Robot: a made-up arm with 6 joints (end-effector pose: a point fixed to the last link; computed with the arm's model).
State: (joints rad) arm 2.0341 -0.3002 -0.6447 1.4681 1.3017 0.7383
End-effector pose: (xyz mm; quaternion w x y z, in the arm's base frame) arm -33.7 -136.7 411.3 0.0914 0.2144 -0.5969 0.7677
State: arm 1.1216 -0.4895 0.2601 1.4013 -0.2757 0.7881
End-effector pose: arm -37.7 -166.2 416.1 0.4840 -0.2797 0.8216 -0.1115
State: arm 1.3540 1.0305 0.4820 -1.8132 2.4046 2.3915
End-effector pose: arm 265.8 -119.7 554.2 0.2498 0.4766 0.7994 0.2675
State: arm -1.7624 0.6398 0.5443 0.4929 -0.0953 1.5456
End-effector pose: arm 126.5 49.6 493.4 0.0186 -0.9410 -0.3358 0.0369
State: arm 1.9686 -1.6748 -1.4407 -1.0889 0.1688 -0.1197
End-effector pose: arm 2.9 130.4 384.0 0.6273 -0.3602 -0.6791 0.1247
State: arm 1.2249 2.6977 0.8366 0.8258 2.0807 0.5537
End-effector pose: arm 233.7 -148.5 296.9 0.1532 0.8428 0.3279 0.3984
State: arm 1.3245 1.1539 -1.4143 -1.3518 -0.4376 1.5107
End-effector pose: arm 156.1 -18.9 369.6 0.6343 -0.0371 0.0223 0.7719
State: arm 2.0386 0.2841 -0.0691 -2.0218 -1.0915 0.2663
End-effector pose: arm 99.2 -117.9 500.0 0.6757 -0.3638 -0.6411 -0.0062
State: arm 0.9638 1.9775 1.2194 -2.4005 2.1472 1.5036
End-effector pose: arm 273.5 83.8 376.5 0.4920 0.0139 0.8595 -0.1380
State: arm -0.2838 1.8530 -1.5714 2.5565 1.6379 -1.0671
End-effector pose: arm 46.9 25.0 181.6 0.0420 -0.1203 0.6161 -0.7773
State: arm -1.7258 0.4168 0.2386 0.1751 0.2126 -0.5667
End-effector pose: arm 20.9 70.5 419.4 0.4336 -0.1565 -0.2284 0.8575
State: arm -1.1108 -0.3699 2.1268 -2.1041 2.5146 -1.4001
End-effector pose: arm 305.0 -229.0 468.3 0.1421 0.4913 0.1711 -0.8421
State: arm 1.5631 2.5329 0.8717 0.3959 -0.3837 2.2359
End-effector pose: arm 254.3 -72.0 295.1 0.8502 0.2574 -0.3623 -0.2824
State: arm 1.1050 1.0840 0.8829 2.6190 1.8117 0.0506
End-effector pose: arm 191.3 -128.0 598.5 0.6861 0.7202 0.0737 0.0714
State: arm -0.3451 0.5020 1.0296 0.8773 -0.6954 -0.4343
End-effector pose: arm 205.0 -57.4 443.6 0.7816 -0.5057 0.2565 0.2599
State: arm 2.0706 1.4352 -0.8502 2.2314 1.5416 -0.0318
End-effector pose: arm 146.5 -252.8 311.9 0.1545 -0.9780 0.1401 0.0020
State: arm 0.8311 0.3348 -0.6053 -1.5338 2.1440 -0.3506
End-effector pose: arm 270.2 -22.1 510.9 0.7284 0.2987 0.5022 -0.3578
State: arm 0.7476 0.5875 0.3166 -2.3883 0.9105 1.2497
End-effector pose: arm 164.7 -63.4 534.4 0.9177 0.1060 0.1994 0.3267
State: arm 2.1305 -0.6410 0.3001 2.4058 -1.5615 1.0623
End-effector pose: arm -136.0 36.0 494.5 0.5798 0.3360 0.6831 0.2904
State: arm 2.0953 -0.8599 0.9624 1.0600 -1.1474 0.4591
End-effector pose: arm -51.1 62.3 350.1 0.8053 0.2361 0.2933 -0.4580
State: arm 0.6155 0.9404 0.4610 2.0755 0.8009 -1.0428
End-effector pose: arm 240.8 -197.2 473.0 0.1589 -0.9849 0.0560 -0.0409
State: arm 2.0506 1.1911 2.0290 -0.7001 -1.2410 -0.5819
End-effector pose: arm 122.1 -127.0 459.2 0.7766 -0.4429 0.2975 -0.3351
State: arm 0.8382 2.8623 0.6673 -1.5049 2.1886 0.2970
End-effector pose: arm 128.2 -49.6 111.7 0.3262 -0.6602 0.4236 -0.5276
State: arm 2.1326 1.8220 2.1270 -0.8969 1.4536 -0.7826
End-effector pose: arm 223.6 -241.3 486.7 0.0244 -0.7186 -0.3061 -0.6239
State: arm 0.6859 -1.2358 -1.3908 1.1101 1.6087 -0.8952
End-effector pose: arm 98.1 -138.9 539.8 0.4559 -0.0325 -0.6689 -0.5862
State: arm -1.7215 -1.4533 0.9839 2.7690 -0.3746 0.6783
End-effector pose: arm 311.7 -83.7 333.0 0.3194 0.7800 -0.3478 -0.4107
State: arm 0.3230 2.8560 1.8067 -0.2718 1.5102 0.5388
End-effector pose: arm 232.0 25.4 249.8 0.3917 -0.6842 -0.4128 -0.4561
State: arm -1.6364 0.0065 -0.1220 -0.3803 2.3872 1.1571
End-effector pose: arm 29.9 67.0 473.5 0.5559 -0.6226 0.4916 0.2483
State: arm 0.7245 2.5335 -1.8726 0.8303 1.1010 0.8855
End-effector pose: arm 57.4 -61.2 331.2 0.2445 0.5894 -0.2187 -0.7383
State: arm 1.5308 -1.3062 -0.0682 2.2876 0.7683 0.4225
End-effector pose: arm -110.6 -87.5 281.8 0.0709 -0.0007 0.7824 -0.6187
